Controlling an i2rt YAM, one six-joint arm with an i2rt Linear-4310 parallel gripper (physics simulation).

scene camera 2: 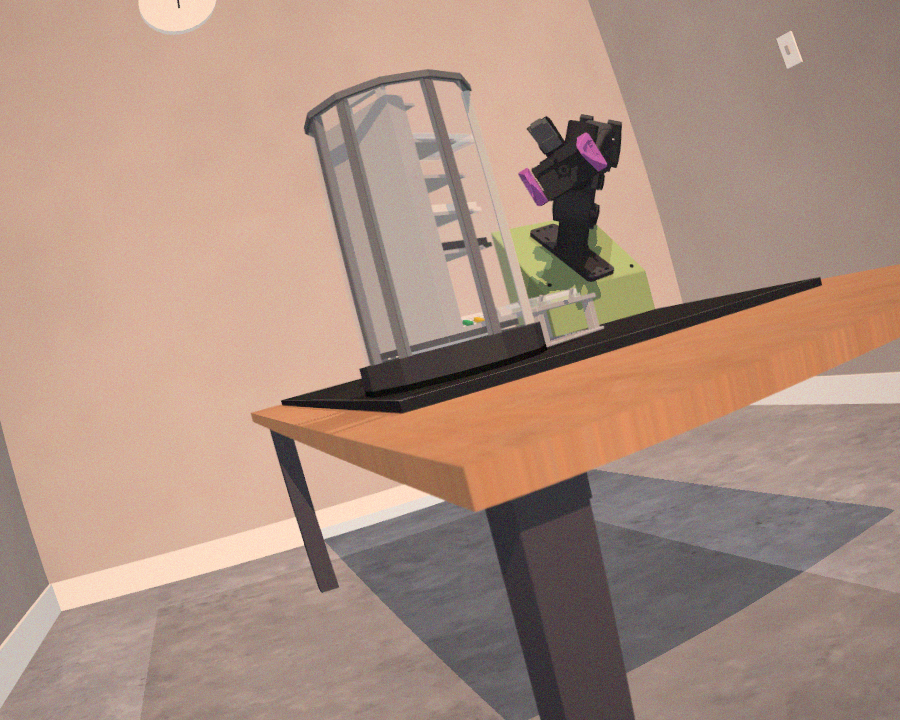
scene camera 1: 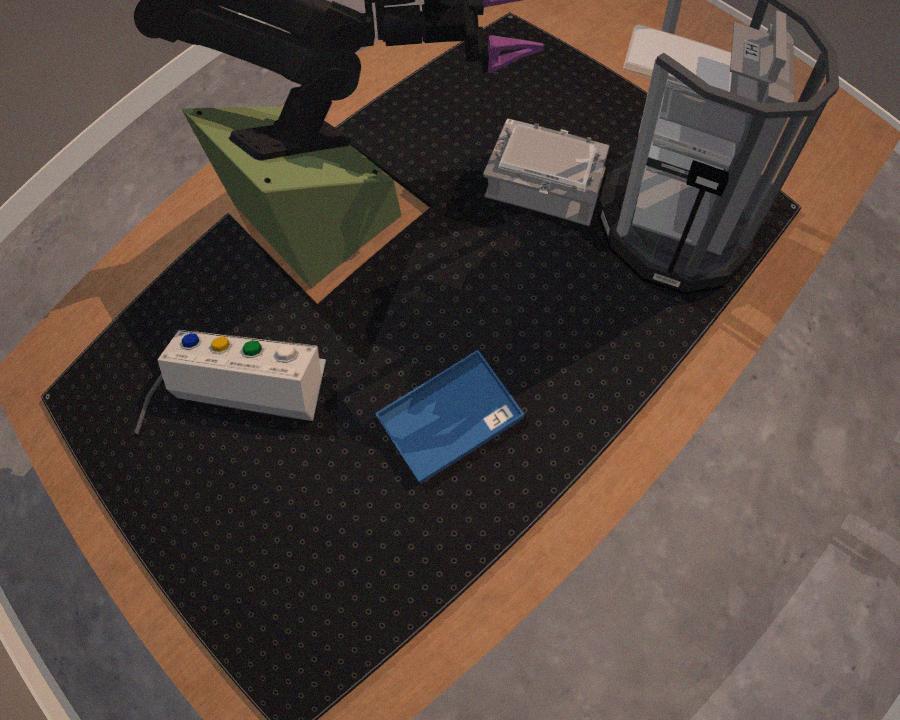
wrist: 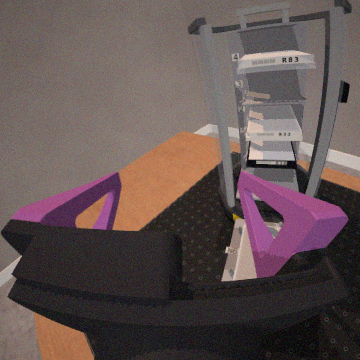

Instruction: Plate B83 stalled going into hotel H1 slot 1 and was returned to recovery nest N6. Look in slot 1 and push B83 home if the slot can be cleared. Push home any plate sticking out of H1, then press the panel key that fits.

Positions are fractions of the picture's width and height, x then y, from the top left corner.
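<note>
Gripper state: my gripper (scene camera 2: 0.62, 0.23), (scene camera 1: 0.60, 0.03), (wrist: 0.50, 0.49) is open and holds nothing. A grey slotted plate rack (scene camera 2: 0.48, 0.41), (scene camera 1: 0.76, 0.30), (wrist: 0.87, 0.26) is visible. I also see a white button box (scene camera 1: 0.31, 0.53) and a blue plate-like card (scene camera 1: 0.49, 0.58).
</note>
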